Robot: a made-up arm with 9 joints. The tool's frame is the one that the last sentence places. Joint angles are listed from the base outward.
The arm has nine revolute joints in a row. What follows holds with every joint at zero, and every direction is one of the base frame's.
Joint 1 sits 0.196 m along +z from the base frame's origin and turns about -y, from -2.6 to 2.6 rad.
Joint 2 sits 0.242 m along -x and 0.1 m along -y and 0.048 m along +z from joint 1 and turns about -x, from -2.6 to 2.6 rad.
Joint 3 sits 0.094 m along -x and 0.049 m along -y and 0.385 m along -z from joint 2 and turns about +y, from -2.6 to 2.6 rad.
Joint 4 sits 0.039 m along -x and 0.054 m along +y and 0.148 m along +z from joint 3 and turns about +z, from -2.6 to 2.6 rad.
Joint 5 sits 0.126 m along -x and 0.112 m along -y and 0.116 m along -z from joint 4 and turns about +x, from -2.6 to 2.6 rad.
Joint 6 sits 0.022 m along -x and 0.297 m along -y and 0.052 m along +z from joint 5 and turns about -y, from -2.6 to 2.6 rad.
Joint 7 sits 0.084 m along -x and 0.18 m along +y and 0.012 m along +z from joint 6 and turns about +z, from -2.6 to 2.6 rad.
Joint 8 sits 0.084 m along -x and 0.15 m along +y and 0.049 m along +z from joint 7 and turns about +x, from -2.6 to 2.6 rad.
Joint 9 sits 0.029 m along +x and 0.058 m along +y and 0.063 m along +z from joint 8 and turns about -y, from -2.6 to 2.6 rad.
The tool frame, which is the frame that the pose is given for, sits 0.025 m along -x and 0.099 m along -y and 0.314 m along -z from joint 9; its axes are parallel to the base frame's.
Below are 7 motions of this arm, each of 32 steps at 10 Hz.
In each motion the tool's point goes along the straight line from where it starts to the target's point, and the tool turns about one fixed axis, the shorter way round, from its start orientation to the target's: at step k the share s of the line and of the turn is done. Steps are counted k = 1, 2, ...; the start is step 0. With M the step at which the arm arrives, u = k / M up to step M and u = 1 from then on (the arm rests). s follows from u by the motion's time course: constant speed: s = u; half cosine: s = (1 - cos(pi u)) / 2; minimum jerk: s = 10 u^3 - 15 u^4 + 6 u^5.
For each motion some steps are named. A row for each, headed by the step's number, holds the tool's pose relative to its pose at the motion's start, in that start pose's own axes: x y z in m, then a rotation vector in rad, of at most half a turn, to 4 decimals.
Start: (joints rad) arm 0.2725 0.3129 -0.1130 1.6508 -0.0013 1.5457 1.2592 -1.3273 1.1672
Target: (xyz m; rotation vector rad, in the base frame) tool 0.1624 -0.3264 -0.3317 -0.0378 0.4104 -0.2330
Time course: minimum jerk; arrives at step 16
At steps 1, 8, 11, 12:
1: -0.0001 0.0005 0.0010 0.0009 -0.0031 0.0010
8: -0.0239 0.1061 0.2248 0.1995 -0.6973 0.2164
11: -0.0392 0.1739 0.3686 0.3272 -1.1435 0.3549
12: -0.0428 0.1902 0.4030 0.3578 -1.2502 0.3880

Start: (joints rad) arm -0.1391 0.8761 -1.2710 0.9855 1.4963 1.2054 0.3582 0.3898 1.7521
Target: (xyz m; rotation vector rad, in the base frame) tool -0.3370 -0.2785 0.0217 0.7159 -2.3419 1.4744
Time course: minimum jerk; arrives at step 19
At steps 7, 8, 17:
7: -0.0966 -0.0499 0.0589 0.0697 0.1601 0.3537
8: -0.1295 -0.0668 0.0789 0.0934 0.2146 0.4740
17: -0.3618 -0.1867 0.2204 0.2610 0.5996 1.3243

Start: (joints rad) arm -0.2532 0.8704 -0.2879 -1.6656 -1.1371 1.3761 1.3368 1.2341 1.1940
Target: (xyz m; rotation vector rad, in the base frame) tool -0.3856 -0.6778 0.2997 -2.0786 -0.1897 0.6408
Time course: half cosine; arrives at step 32
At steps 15, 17, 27, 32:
15: 0.0697 -0.2537 0.0023 -0.4827 0.0285 0.2253
17: 0.0849 -0.3088 0.0029 -0.5876 0.0347 0.2743
27: 0.1455 -0.5293 0.0049 -1.0071 0.0595 0.4701
32: 0.1546 -0.5626 0.0052 -1.0703 0.0633 0.4996

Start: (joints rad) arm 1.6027 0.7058 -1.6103 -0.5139 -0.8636 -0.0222 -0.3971 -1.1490 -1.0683
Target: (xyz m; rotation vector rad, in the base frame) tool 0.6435 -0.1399 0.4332 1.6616 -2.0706 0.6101
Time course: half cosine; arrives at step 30
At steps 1, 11, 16, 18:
1: -0.0013 0.0012 0.0005 0.0037 0.0027 0.0019
11: -0.1403 0.1313 0.0532 0.4027 0.2890 0.2032
16: -0.2613 0.2445 0.0990 0.7498 0.5380 0.3782
18: -0.3097 0.2898 0.1173 0.8886 0.6376 0.4483

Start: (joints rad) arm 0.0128 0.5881 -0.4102 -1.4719 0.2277 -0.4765 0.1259 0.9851 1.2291
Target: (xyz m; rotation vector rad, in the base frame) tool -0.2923 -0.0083 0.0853 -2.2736 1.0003 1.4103
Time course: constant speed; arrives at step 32
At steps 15, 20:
15: -0.1029 0.1174 0.0250 0.1141 0.1068 -0.7775
20: -0.1371 0.1565 0.0334 0.1521 0.1424 -1.0367

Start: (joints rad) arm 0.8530 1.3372 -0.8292 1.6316 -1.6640 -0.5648 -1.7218 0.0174 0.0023
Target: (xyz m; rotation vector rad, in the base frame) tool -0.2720 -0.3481 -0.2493 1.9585 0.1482 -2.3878
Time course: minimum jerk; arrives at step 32
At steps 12, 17, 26, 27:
12: 0.0301 0.0406 0.0926 0.5237 -0.0647 0.2944
17: 0.0611 0.0824 0.1878 1.0627 -0.1312 0.5973
26: 0.1041 0.1403 0.3199 1.8101 -0.2235 1.0174
27: 0.1062 0.1431 0.3263 1.8463 -0.2280 1.0377

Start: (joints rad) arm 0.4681 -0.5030 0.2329 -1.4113 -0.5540 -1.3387 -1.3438 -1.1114 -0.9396
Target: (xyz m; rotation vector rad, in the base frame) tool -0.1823 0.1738 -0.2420 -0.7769 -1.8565 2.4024
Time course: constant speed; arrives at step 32
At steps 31, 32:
31: -0.0933 0.0570 0.1532 0.9861 -0.1592 1.3015
32: -0.0963 0.0588 0.1581 1.0180 -0.1643 1.3434

